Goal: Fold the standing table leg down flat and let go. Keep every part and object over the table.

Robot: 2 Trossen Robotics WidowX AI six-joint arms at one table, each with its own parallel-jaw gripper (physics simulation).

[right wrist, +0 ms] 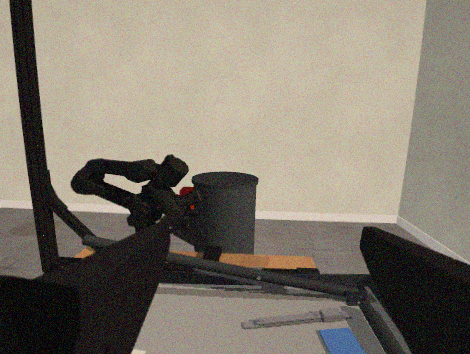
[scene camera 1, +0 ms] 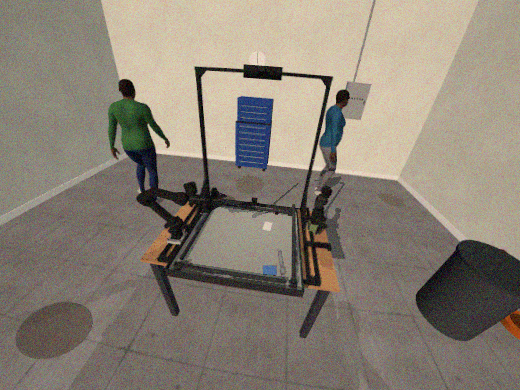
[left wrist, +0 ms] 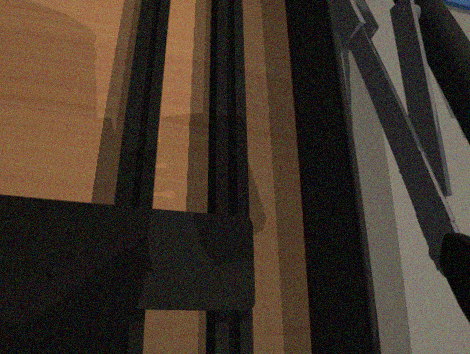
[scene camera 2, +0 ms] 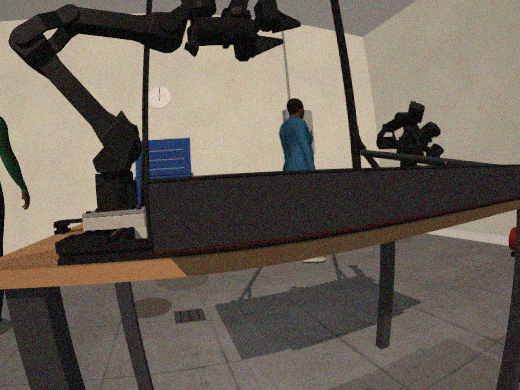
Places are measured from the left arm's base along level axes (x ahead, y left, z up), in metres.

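Pixels of known places: left gripper, between the fingertips: (right wrist: 201, 243) (scene camera 1: 309, 232) (left wrist: 295, 247); right gripper, between the fingertips: (right wrist: 265, 234) (scene camera 1: 225, 199) (scene camera 2: 291, 33); right arm's base, origin of its link: (scene camera 1: 177, 235) (scene camera 2: 116, 209).
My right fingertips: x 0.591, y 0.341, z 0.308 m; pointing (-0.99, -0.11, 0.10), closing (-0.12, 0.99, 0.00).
Ahead of a thing's pixels: the offset from my right fingertips to its top centre. "*": to the spot under its first point. Level surfaces: height alone.
The dark table leg (scene camera 2: 400, 157) (right wrist: 225, 268) lies low and nearly flat along the frame's edge; its free end appears slightly above the rim. In the left wrist view the leg @[* dx -0.444, dy -0.051, dz -0.275 m] (left wrist: 450, 55) is a dark bar at the upper right, beside the folding brace @[* dx -0.458, dy -0.082, dz -0.307 m] (left wrist: 395, 130). The grey underside panel @[dz -0.345 m] (scene camera 1: 230, 245) lies in its black frame. My left gripper (left wrist: 295, 247) is open above the rail by the leg, one finger on each side of the rail; contact with the brace cannot be told. My right gripper (scene camera 2: 291, 32) (right wrist: 265, 234) is open and empty, high above the left part of the frame.
A grey tool @[dx -0.370, dy +0.072, dz -0.325 m] (scene camera 1: 281, 262) (right wrist: 295, 319), a blue card @[dx -0.313, dy +0.147, dz -0.335 m] (scene camera 1: 270, 270) (right wrist: 342, 341) and a white card @[* dx -0.236, dy -0.240, dz -0.352 m] (scene camera 1: 267, 226) lie on the panel. A black gantry (scene camera 1: 202, 135) rises at the back. A dark bin (scene camera 1: 470, 290) (right wrist: 225, 210) stands beyond the table. Two people stand behind.
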